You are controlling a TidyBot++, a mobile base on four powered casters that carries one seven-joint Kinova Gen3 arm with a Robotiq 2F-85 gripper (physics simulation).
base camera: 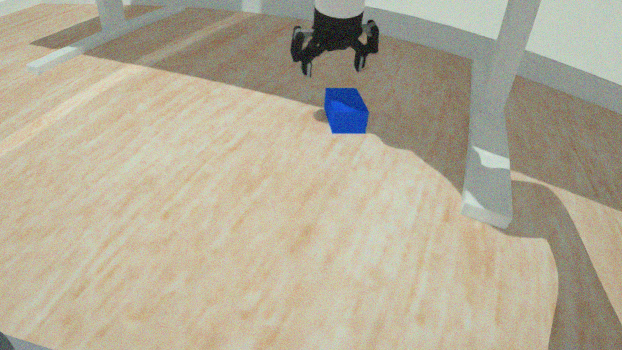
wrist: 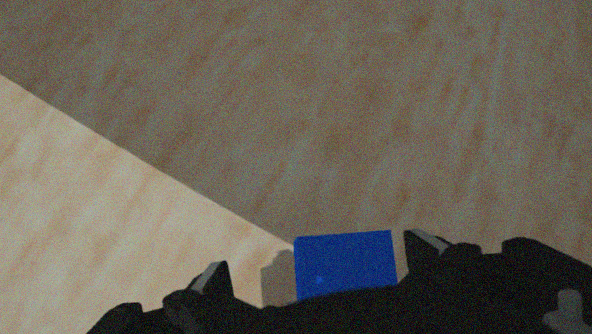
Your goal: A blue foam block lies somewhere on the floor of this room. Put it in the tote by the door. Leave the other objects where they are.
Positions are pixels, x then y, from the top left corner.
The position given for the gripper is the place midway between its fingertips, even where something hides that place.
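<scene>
The gripper is visible in the base camera view (333, 71), where a blue foam block shows too. The gripper also appears in the wrist view (318, 266), again with the blue foam block. On the blue foam block, (base camera: 335, 92) and (wrist: 324, 264) are the same spot.
</scene>
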